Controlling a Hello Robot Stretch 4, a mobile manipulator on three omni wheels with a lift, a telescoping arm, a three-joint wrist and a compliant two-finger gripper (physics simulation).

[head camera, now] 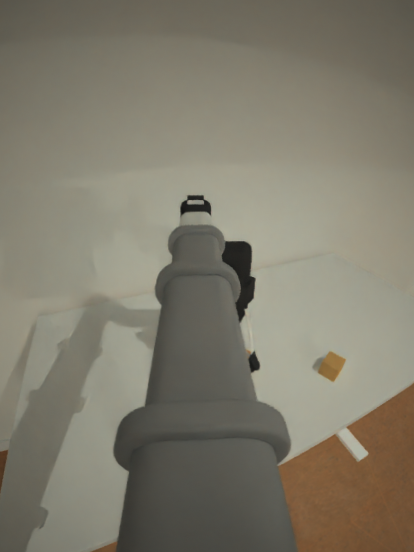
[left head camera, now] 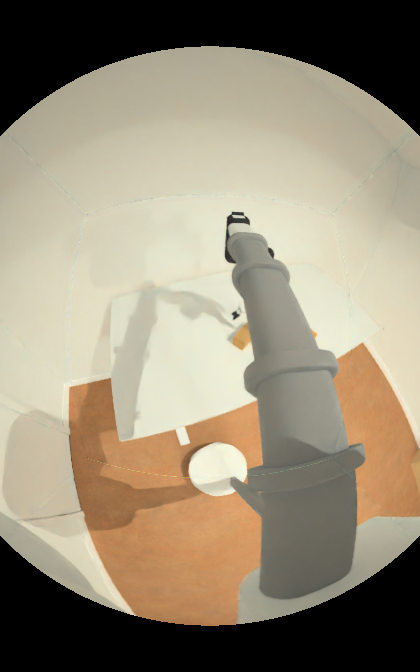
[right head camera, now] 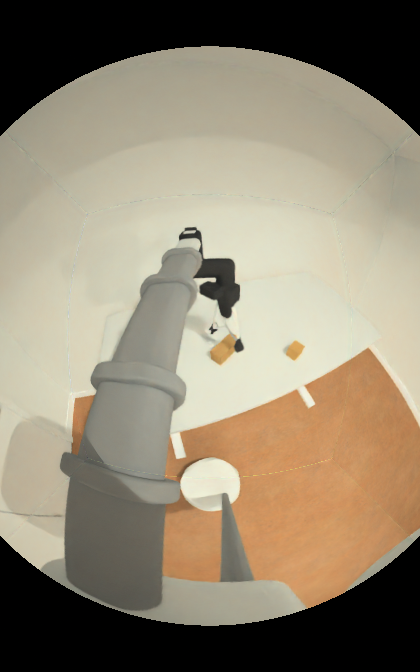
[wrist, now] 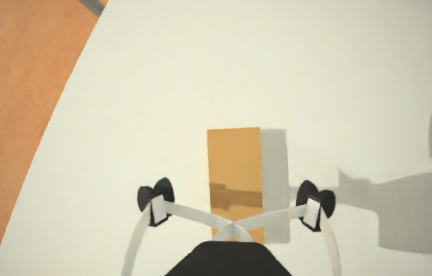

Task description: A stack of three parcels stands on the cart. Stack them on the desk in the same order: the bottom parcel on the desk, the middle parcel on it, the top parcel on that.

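Places are measured from the robot's base along level axes (x right, y ahead, z up), in millimetres.
Where they show: gripper, fingertip midpoint: (wrist: pixel 235 195).
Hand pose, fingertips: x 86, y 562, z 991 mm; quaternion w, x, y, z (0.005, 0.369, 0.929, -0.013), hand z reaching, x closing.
Observation:
Things, the pixels of their top centre, and the offset from my fingertips. Level surfaces: height alone.
- long orange-tan parcel at its top centre: (wrist: pixel 235 194) dy +2, dx +1, dz -16 mm
- white desk at its surface level: dz -69 mm
- smaller orange-tan parcel at its top centre: (head camera: pixel 334 360) dy -16, dx +297, dz -18 mm
- brown floor at its surface level: dz -1018 mm
A long orange-tan parcel (left head camera: pixel 242 337) (right head camera: pixel 220 352) (wrist: pixel 235 160) lies on the white desk (head camera: pixel 300 310) (left head camera: pixel 175 400) (right head camera: pixel 265 310) (wrist: pixel 125 100). A smaller orange-tan parcel (head camera: pixel 332 366) (right head camera: pixel 295 350) lies apart from it, farther right on the desk; the arm hides most of it in the left head view. My gripper (right head camera: pixel 226 337) (wrist: pixel 235 195) is open above the long parcel. In the wrist view its fingertips stand on either side of the parcel, with gaps. The arm hides most of the long parcel in the head view. I cannot make out a third parcel.
The grey telescoping arm (head camera: pixel 200 340) (left head camera: pixel 282 320) (right head camera: pixel 152 330) reaches over the desk. A round white top (left head camera: pixel 217 467) (right head camera: pixel 207 477) stands in front of the desk over the brown floor (head camera: pixel 350 500). White desk legs (head camera: pixel 352 445) (left head camera: pixel 183 435) (right head camera: pixel 306 396) show below the front edge. A wall stands behind.

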